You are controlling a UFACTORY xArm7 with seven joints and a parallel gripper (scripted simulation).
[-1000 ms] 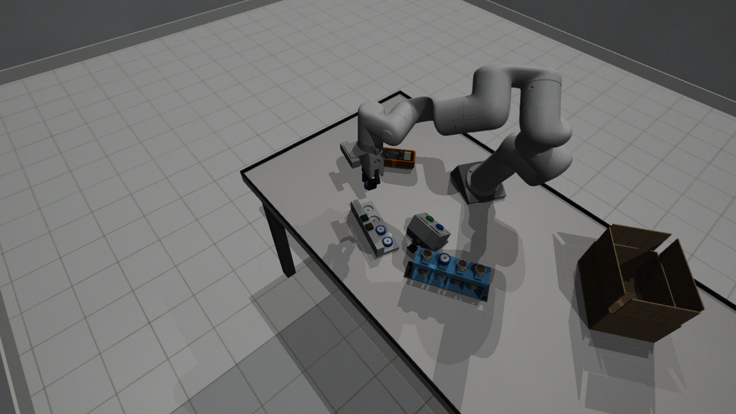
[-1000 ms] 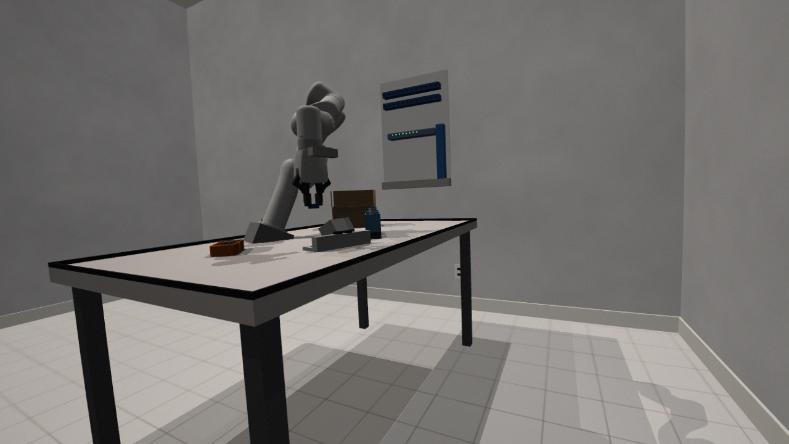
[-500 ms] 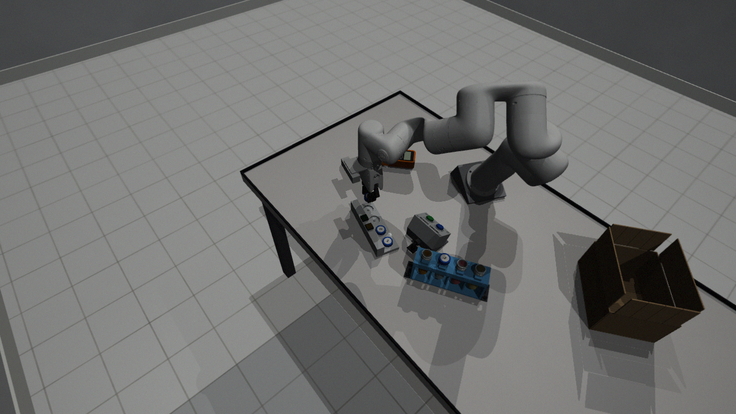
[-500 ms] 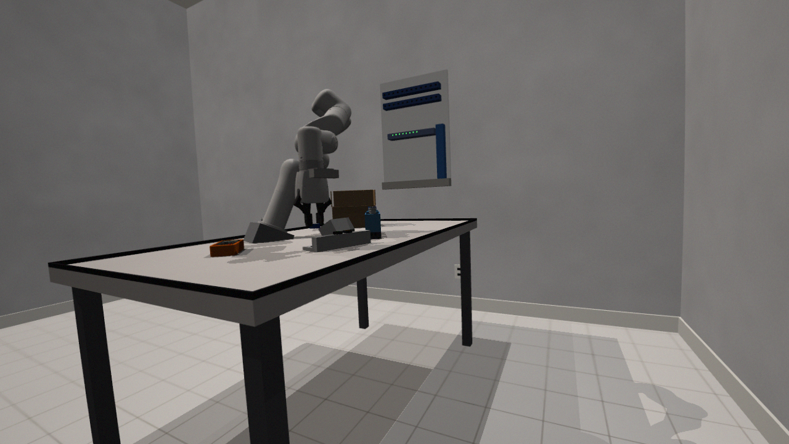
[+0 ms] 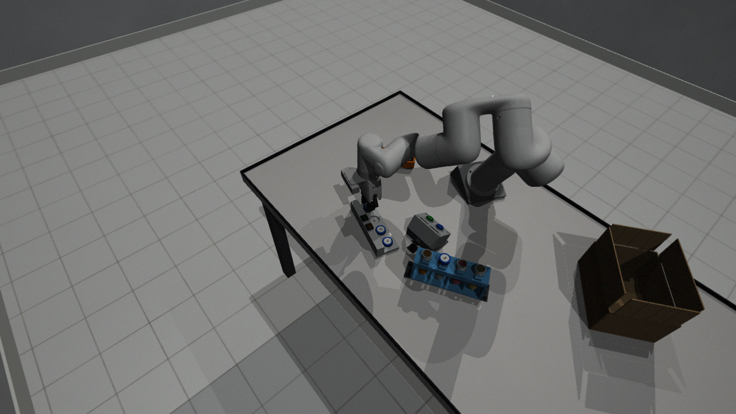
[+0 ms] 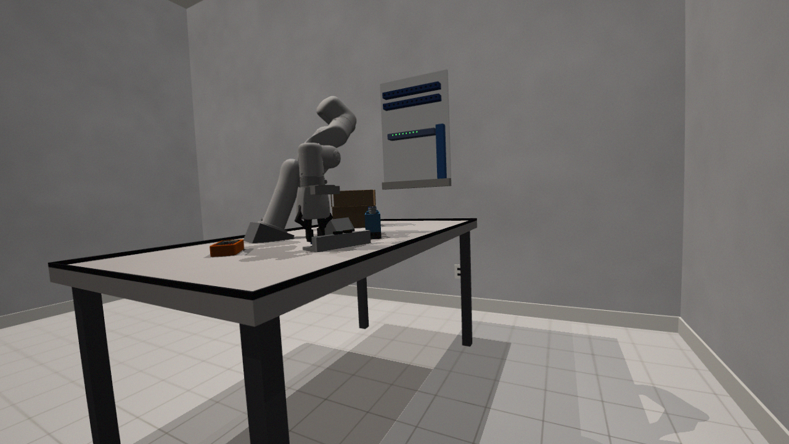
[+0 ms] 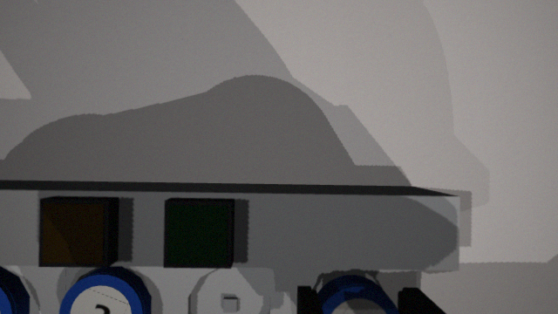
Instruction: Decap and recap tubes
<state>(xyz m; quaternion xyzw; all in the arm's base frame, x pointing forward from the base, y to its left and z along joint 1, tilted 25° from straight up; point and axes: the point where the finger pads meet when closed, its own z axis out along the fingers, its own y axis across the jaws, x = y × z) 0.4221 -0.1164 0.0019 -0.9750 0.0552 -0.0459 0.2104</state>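
Right now the cap 4 is 20 mm below my hand. Round my hand: cap 2: 100 mm to the left, 30 mm below, 10 mm ahead; cap 1: 160 mm to the left, 30 mm below, 10 mm ahead; green key: 170 mm to the left, 140 mm behind, 20 mm above.
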